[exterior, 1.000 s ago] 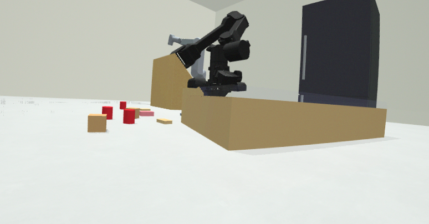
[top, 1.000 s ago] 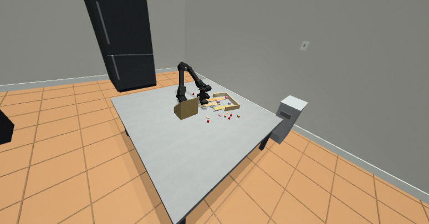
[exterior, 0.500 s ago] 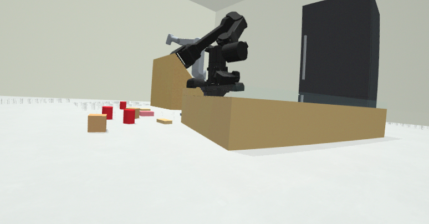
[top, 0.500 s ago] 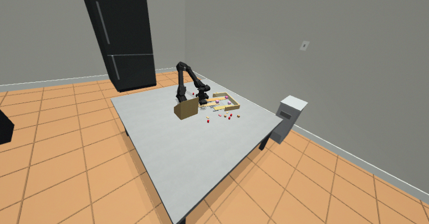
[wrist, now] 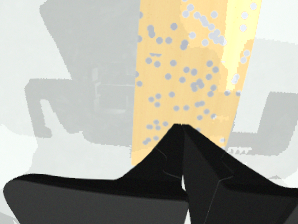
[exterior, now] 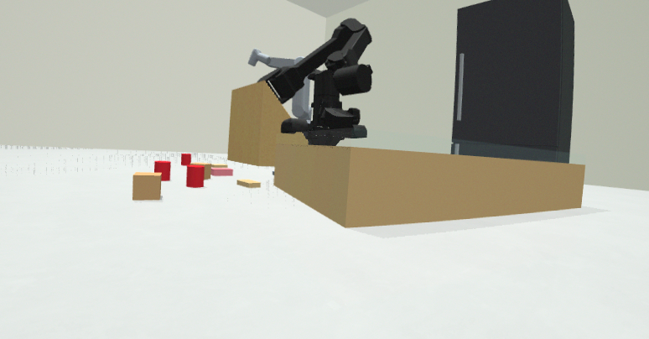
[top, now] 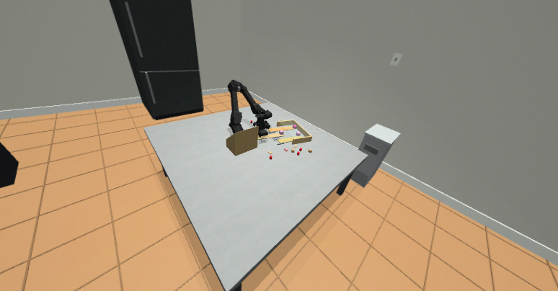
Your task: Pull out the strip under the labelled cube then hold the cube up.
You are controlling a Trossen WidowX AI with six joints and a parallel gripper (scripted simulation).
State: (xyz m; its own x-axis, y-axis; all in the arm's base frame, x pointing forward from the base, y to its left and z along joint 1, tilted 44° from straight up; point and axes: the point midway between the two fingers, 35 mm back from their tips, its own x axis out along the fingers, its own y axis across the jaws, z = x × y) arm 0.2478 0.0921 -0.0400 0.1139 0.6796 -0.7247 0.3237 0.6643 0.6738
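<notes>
My gripper tip is 9 cm short of the pale orange speckled strip and 4 cm to the left of it. From my gripper tip the other things lie so: pink slab 26 cm to the right, 5 cm ahead.
</notes>
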